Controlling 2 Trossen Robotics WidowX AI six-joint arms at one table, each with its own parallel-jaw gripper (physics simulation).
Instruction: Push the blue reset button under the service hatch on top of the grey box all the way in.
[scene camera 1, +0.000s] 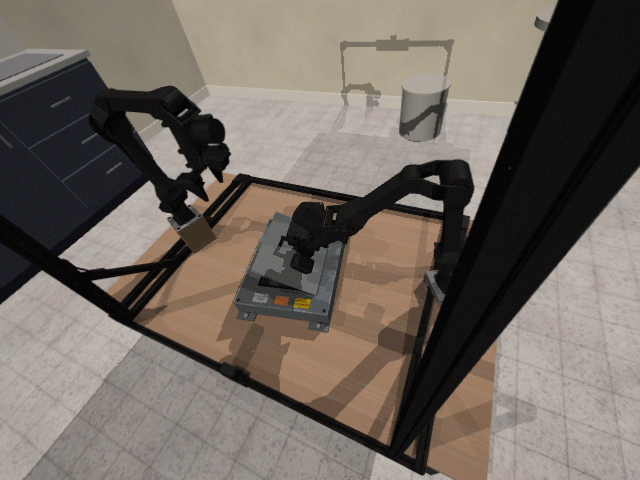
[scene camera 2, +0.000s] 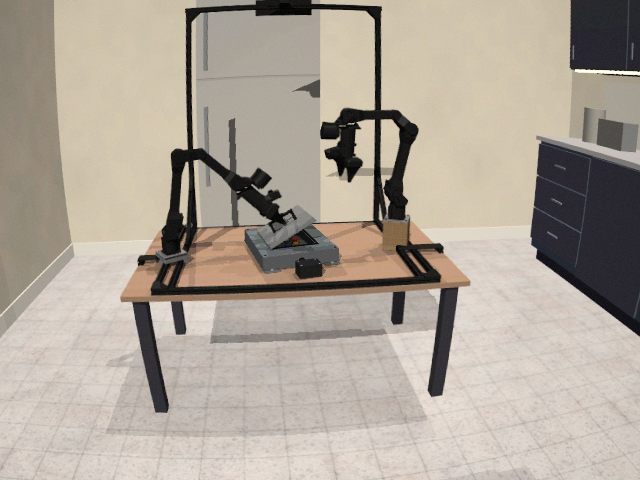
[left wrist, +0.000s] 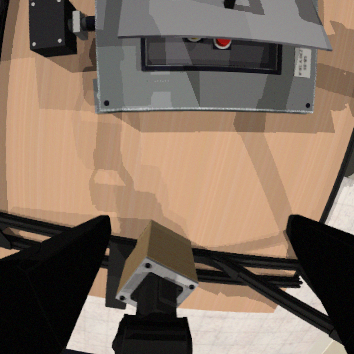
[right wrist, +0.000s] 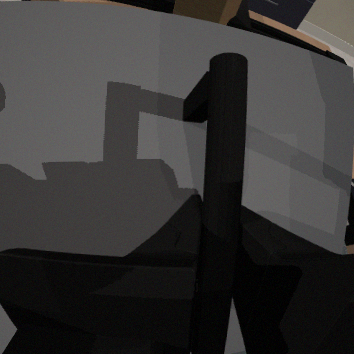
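The grey box (scene camera 1: 281, 308) (scene camera 2: 299, 258) (left wrist: 200, 92) lies on the table. Its service hatch (scene camera 2: 289, 227) (left wrist: 225, 22) (right wrist: 75, 50) is tilted up over a dark recess. In the left wrist view a red button (left wrist: 222, 42) and part of a yellowish one (left wrist: 195, 38) show under the raised edge. The blue button cannot be clearly made out. My right gripper (scene camera 2: 282, 220) (right wrist: 206, 203) is shut on the black hatch handle (right wrist: 227, 125). My left gripper (scene camera 1: 214, 190) (scene camera 2: 345, 177) (left wrist: 199, 223) is open and empty, high above the table between the box and its own arm's base.
A black block (scene camera 2: 308, 268) (left wrist: 52, 27) is attached to one side of the box. A tan block (scene camera 1: 196, 235) (scene camera 2: 395, 235) (left wrist: 160, 245) carries the left arm. Black frame rails run along the table (scene camera 2: 206, 271) edges, and thick posts rise from them.
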